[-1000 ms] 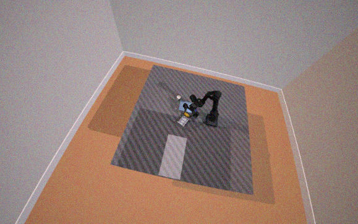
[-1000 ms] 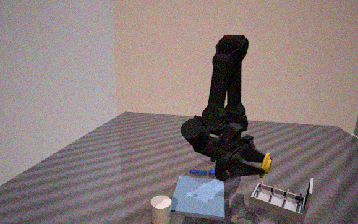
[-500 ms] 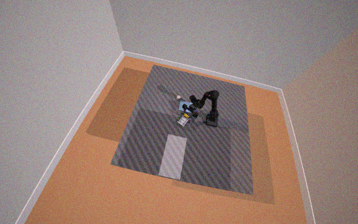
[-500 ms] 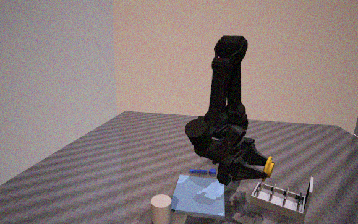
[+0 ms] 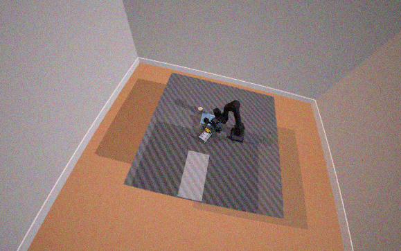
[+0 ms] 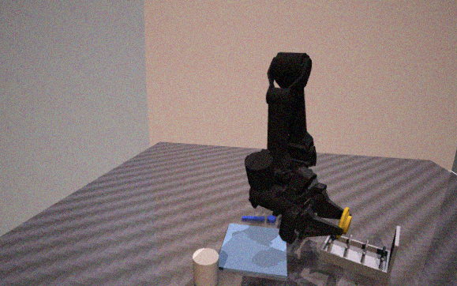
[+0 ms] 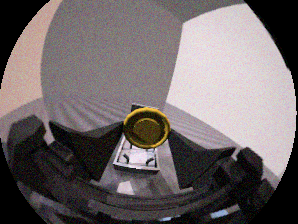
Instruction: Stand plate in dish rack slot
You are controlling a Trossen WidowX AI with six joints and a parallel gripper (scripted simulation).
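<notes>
Right now the white dish rack is 30 mm to the left of my gripper tip and 50 mm below it. From my gripper tip the other things lie so: small yellow plate (10 mm to the right); then small blue bar (90 mm behind, 180 mm to the right, 70 mm below); then light blue flat pad (20 mm ahead, 170 mm to the right, 70 mm below).
</notes>
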